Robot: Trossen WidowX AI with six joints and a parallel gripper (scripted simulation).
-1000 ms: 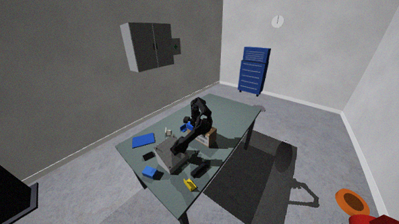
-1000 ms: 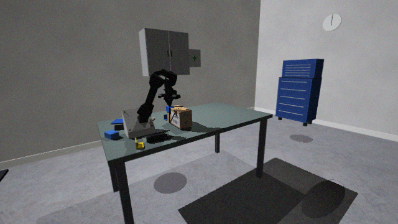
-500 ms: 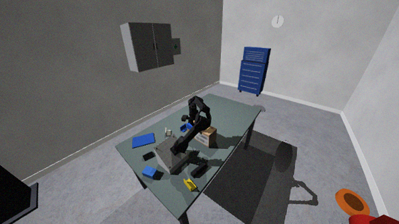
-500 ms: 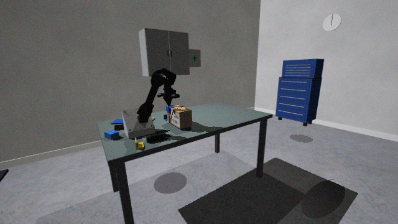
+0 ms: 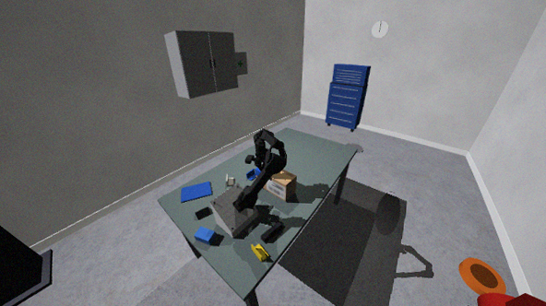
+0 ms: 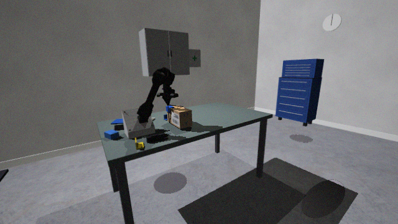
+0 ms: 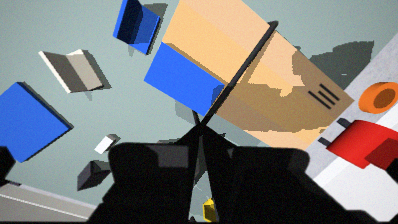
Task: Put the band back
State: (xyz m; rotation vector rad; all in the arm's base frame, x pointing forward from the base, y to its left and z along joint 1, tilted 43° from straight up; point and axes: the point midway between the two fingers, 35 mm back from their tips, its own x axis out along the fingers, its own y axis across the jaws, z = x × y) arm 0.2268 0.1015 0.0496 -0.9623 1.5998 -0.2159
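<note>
My gripper is now 130 mm above the carton, 70 mm short of it and 40 mm to the left of it. Also, from my hand: flat blue pad (370 mm to the left, 300 mm behind, 210 mm below); small white item (240 mm behind, 200 mm below, 160 mm to the left).
</note>
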